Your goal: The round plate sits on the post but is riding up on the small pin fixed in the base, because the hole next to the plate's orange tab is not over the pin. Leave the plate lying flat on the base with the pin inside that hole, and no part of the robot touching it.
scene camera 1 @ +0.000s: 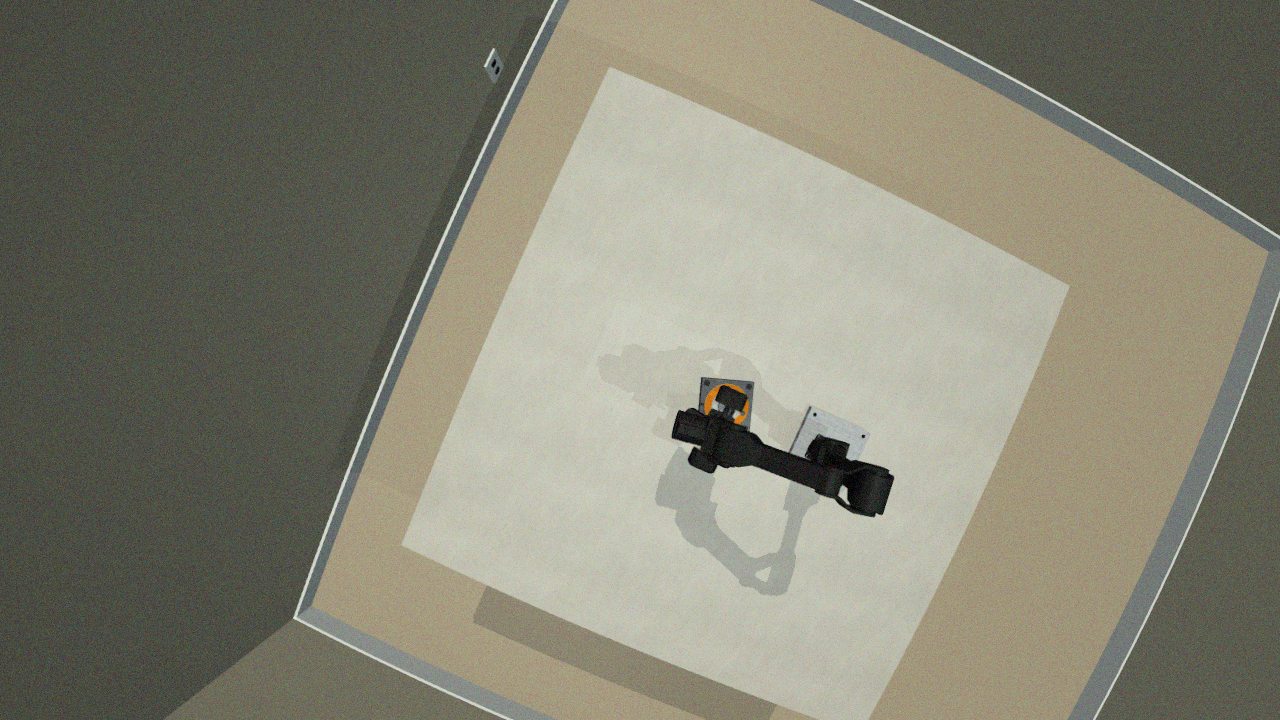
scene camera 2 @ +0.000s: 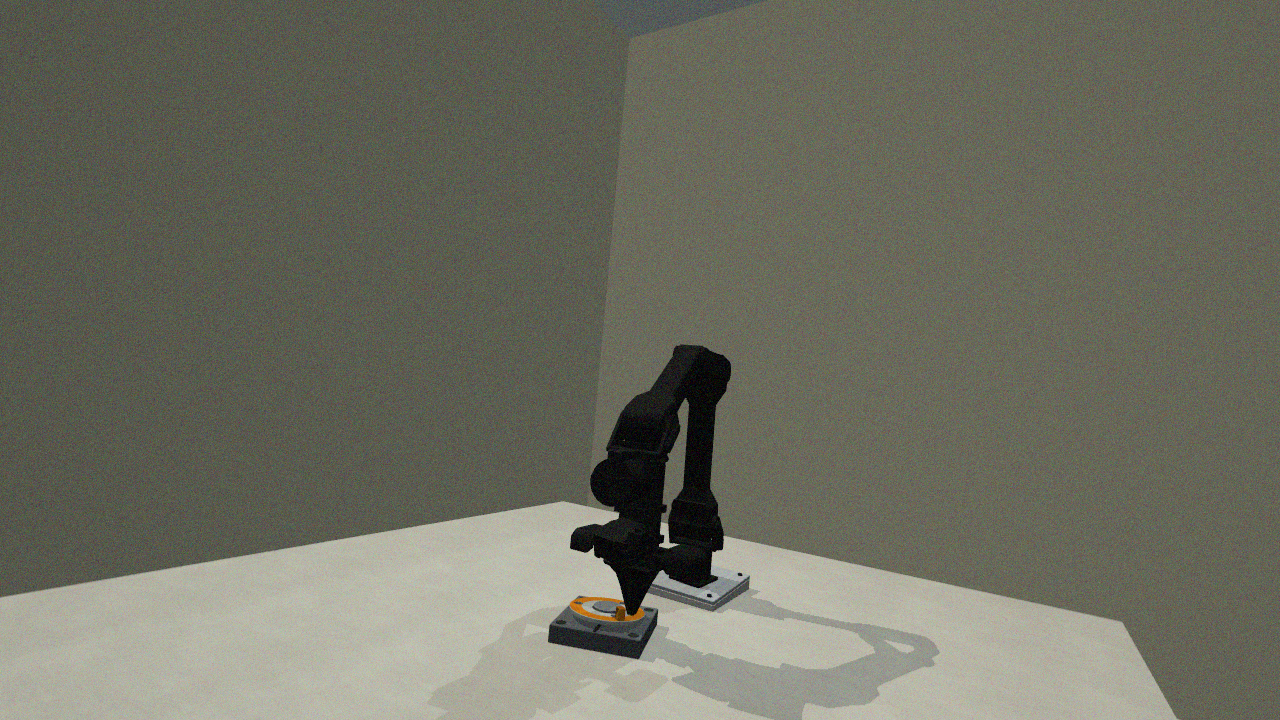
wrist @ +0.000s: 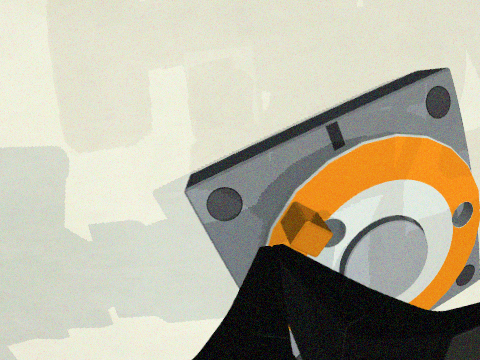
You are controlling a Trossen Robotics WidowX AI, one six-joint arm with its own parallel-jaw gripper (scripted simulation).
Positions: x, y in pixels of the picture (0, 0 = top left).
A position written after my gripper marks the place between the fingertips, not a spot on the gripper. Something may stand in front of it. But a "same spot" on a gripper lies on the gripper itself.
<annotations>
my gripper: scene camera 1 712, 423; scene camera 2; wrist
same spot on my gripper: [wrist: 283, 287] = [scene camera 2: 631, 593]
</annotations>
